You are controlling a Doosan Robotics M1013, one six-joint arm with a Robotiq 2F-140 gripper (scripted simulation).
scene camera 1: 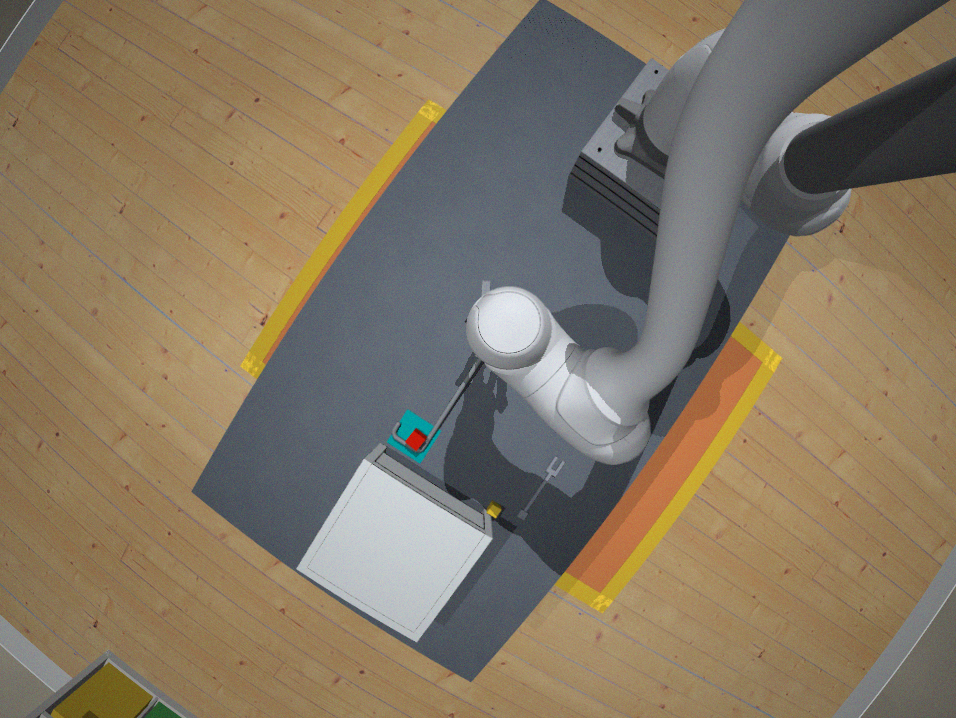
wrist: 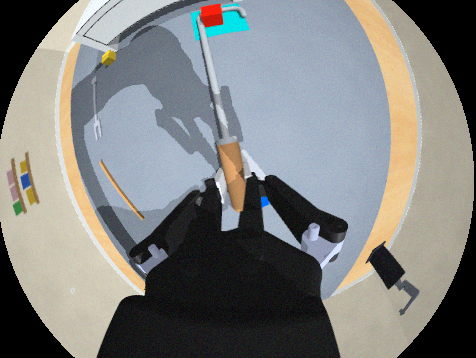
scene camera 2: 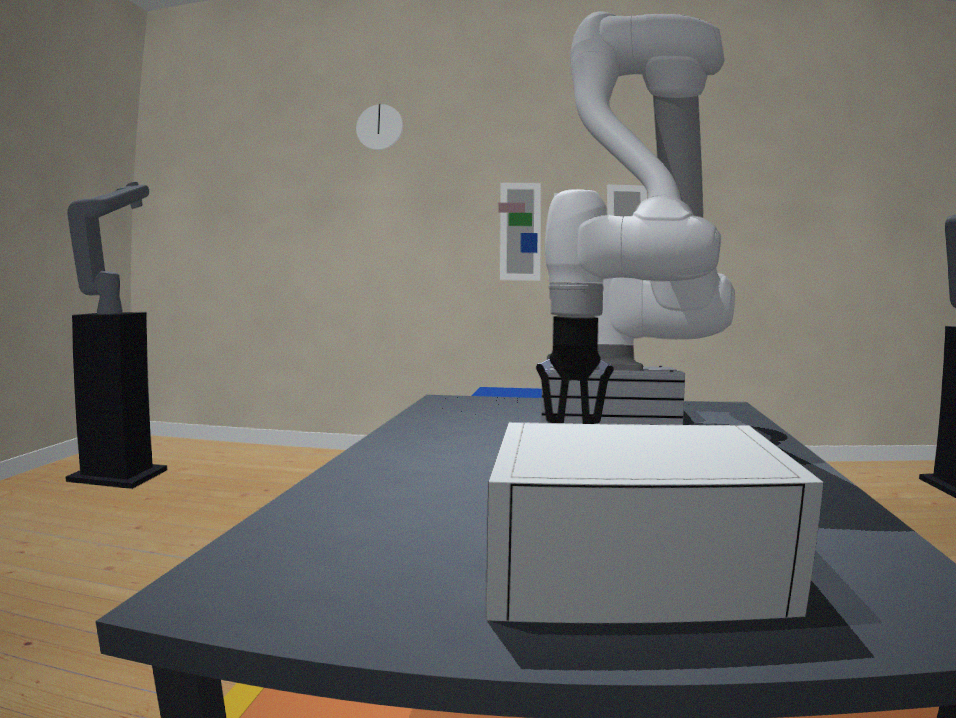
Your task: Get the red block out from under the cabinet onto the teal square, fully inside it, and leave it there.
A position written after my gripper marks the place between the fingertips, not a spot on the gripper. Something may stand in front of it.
Observation:
In view: my gripper [wrist: 235, 173], a hook tool [wrist: 228, 147] and a teal square [scene camera 1: 410, 421].

